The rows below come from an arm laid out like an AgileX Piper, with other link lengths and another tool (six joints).
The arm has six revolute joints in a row. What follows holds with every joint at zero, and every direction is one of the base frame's.
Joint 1 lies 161.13 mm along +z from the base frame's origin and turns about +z.
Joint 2 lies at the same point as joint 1 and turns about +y.
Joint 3 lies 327.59 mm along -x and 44.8 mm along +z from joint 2 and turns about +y.
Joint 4 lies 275.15 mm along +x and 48.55 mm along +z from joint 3 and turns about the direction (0.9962, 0, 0.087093).
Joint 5 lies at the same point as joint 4 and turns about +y.
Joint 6 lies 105.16 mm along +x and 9.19 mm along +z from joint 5 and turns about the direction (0.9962, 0, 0.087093).
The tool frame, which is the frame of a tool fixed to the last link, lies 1.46 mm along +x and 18 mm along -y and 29.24 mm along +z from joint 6; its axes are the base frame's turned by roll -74.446, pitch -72.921 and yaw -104.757 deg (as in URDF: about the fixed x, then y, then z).
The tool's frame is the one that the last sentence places.
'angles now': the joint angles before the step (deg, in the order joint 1, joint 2, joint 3, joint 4, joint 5, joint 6). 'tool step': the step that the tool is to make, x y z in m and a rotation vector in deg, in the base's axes. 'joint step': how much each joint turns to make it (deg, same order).
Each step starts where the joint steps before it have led.
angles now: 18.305 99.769 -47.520 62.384 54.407 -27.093
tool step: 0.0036 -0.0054 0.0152 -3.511 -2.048 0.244
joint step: -0.001 -2.188 -1.850 -5.947 -0.657 5.062
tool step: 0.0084 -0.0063 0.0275 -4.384 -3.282 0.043
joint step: 0.006 -2.788 -3.942 -8.356 0.443 7.373
